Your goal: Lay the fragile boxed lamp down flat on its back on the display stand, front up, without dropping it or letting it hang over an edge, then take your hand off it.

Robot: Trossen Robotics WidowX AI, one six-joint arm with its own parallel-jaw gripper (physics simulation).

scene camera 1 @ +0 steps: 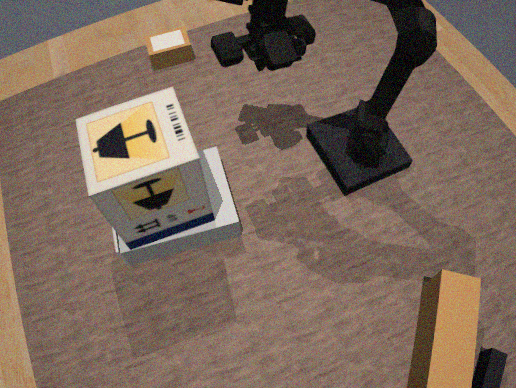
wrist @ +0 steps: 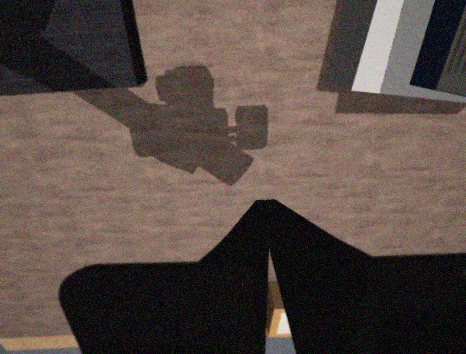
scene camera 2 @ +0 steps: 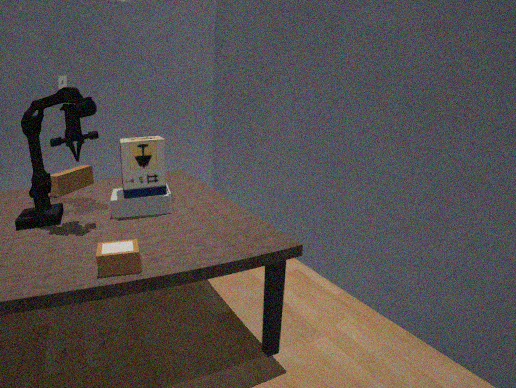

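Seen in the pictures: gripper, fingertip midpoint: [scene camera 1: 259, 69] [wrist: 265, 209] [scene camera 2: 77, 161]; arm's base, origin of the base link: [scene camera 1: 365, 154] [scene camera 2: 43, 208].
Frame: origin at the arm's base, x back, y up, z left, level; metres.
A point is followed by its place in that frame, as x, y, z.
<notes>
The boxed lamp [scene camera 1: 132, 140] {-0.470, 0.259, -0.006} [scene camera 2: 144, 165] {-0.476, 0.161, -0.094} [wrist: 436, 45] {-0.381, 0.056, -0.062} stands upright in a low-walled white tray [scene camera 1: 185, 242] {-0.446, 0.006, 0.079} [scene camera 2: 141, 207] {-0.451, -0.002, -0.113} [wrist: 377, 50] {-0.339, 0.036, -0.070}. Its dark blue band is at the bottom, and the lamp picture on its side is upside down. A larger lamp picture and a barcode face up. A small wooden block with a white top [scene camera 1: 169, 42] {-0.352, 0.024, -0.514} [scene camera 2: 119, 262] {-0.358, -0.001, -0.571} [wrist: 283, 325] {-0.321, 0.024, -0.532} stands apart from the tray; I cannot tell whether it or the tray is the display stand. My gripper [scene camera 2: 77, 159] {-0.210, 0.207, -0.137} [wrist: 265, 209] {-0.210, 0.207, -0.137} is shut and empty, in the air beside the box, between it and the arm's base, touching neither.
The arm's black base [scene camera 1: 345, 172] {-0.066, 0.001, 0.030} [scene camera 2: 40, 218] {-0.021, -0.001, -0.127} stands on the brown table, to the side of the tray. A long wooden block [scene camera 1: 455, 330] {-0.038, 0.073, 0.433} [scene camera 2: 72, 181] {-0.073, 0.019, 0.415} stands beyond the base in scene camera 2. A dark object [scene camera 1: 490, 370] {0.023, 0.013, 0.530} is beside it. The table's edge runs past the small block.
</notes>
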